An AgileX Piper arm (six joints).
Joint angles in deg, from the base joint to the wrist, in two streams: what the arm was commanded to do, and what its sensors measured. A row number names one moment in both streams.
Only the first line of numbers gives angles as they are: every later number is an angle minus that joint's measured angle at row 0.
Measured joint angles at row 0:
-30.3, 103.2, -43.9, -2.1, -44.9, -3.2
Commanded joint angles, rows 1 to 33:
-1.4, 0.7, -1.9, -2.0, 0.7, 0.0
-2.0, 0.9, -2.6, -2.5, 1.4, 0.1
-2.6, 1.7, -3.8, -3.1, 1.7, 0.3
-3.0, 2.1, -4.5, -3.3, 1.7, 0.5
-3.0, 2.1, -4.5, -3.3, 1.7, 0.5
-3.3, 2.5, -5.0, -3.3, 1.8, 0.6
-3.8, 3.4, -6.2, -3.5, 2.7, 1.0
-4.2, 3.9, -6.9, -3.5, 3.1, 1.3
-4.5, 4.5, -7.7, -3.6, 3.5, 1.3
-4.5, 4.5, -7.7, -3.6, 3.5, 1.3
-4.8, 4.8, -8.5, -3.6, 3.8, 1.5
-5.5, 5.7, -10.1, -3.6, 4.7, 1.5
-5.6, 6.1, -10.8, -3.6, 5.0, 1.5
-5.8, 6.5, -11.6, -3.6, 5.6, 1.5
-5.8, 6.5, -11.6, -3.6, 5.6, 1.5
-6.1, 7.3, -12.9, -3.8, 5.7, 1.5
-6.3, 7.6, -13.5, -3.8, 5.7, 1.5
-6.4, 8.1, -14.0, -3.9, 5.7, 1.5
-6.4, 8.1, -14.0, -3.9, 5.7, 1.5
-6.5, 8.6, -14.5, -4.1, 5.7, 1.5
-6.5, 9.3, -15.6, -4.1, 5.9, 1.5
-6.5, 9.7, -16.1, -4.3, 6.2, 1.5
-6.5, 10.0, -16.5, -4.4, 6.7, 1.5
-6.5, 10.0, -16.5, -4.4, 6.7, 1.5
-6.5, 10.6, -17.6, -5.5, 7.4, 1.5
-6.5, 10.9, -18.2, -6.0, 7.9, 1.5
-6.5, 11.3, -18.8, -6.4, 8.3, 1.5
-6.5, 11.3, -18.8, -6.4, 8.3, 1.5
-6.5, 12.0, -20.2, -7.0, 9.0, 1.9
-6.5, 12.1, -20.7, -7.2, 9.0, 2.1
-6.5, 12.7, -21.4, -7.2, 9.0, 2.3
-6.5, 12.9, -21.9, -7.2, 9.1, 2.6
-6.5, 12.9, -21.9, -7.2, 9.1, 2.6
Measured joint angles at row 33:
-7.9, 12.3, -19.6, -2.3, 11.7, 2.2
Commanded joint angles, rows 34 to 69:
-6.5, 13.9, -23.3, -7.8, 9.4, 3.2
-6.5, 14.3, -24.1, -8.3, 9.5, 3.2
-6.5, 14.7, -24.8, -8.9, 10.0, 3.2
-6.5, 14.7, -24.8, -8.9, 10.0, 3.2
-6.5, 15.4, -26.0, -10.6, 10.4, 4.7
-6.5, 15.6, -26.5, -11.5, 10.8, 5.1
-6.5, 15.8, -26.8, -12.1, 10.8, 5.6
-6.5, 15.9, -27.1, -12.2, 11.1, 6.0
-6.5, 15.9, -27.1, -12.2, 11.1, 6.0
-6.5, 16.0, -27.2, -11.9, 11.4, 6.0
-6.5, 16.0, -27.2, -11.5, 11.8, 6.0
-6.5, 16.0, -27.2, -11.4, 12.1, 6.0
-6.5, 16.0, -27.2, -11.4, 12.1, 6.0
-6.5, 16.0, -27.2, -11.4, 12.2, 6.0
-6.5, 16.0, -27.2, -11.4, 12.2, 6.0
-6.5, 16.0, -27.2, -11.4, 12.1, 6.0
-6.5, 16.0, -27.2, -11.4, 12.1, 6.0
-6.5, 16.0, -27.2, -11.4, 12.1, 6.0
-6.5, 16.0, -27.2, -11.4, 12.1, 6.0
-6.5, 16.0, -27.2, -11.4, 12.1, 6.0
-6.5, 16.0, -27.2, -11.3, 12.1, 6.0
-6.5, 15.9, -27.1, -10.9, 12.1, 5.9
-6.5, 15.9, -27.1, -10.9, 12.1, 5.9
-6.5, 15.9, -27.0, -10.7, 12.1, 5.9
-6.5, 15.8, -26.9, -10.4, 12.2, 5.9
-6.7, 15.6, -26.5, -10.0, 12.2, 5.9
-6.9, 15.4, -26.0, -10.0, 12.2, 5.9
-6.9, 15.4, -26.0, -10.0, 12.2, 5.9
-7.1, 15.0, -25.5, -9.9, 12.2, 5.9
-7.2, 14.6, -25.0, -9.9, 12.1, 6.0
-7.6, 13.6, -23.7, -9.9, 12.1, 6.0
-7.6, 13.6, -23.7, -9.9, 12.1, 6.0
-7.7, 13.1, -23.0, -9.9, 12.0, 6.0
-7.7, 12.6, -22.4, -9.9, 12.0, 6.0
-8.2, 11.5, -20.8, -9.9, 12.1, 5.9
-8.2, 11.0, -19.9, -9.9, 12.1, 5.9
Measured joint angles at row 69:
-8.9, 12.9, -21.2, -7.4, 14.9, 6.2
